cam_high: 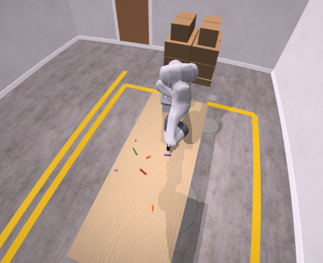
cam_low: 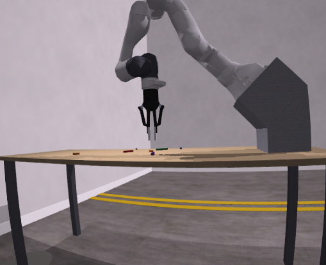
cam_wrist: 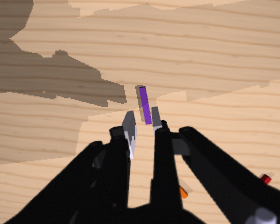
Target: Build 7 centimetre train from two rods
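Now: the purple rod 10 cm below my hand. Round my hand: small blue rod: 13 cm behind, 30 cm to the right, 10 cm below; then red rod: 18 cm ahead, 19 cm to the right, 10 cm below; then green rod: 1 cm behind, 29 cm to the right, 10 cm below.
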